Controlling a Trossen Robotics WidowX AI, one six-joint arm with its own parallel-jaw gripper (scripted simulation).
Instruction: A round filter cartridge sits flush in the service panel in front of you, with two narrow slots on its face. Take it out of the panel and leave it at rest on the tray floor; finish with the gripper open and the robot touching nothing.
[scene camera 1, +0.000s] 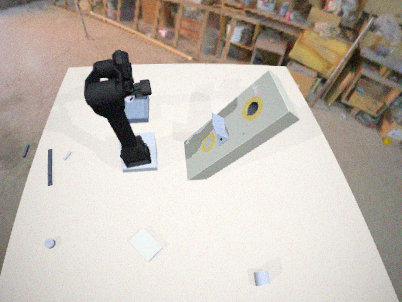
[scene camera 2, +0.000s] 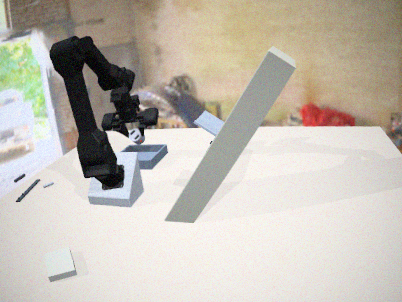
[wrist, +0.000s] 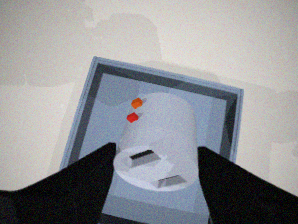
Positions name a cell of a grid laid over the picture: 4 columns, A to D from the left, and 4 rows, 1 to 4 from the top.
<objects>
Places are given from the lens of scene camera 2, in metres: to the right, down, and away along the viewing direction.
my gripper (scene camera 2: B2): -0.22, -0.05, 1.14
tray (scene camera 2: B3): -0.18, 0.02, 1.19
service panel (scene camera 2: C1): 0.14, -0.15, 0.59
The marked spots on the service panel and the tray are 0.70 m apart.
</objects>
